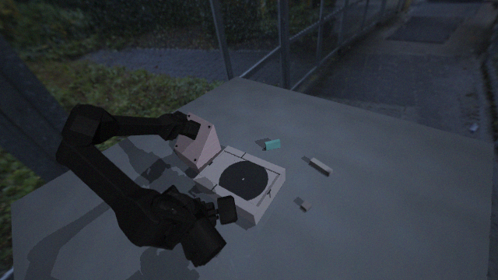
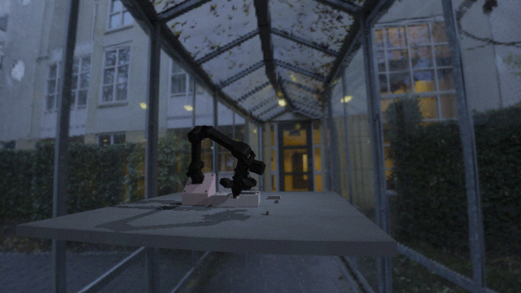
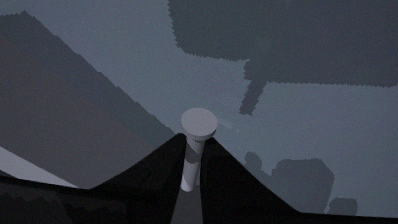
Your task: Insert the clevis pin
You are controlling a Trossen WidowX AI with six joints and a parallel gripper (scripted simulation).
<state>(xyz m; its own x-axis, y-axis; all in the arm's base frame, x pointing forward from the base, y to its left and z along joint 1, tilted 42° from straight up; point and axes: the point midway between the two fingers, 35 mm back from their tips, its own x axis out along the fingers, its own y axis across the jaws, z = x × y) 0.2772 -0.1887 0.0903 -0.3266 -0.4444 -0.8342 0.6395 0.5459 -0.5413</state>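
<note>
The dark aluminium disc lies 170 mm to the left of my gripper tip. Round my gripper tip: teal block (40 mm behind, 380 mm to the left, 40 mm below); steel clevis pin (10 mm behind); rimmed steel tray (30 mm behind, 170 mm to the left, 10 mm below).
</note>
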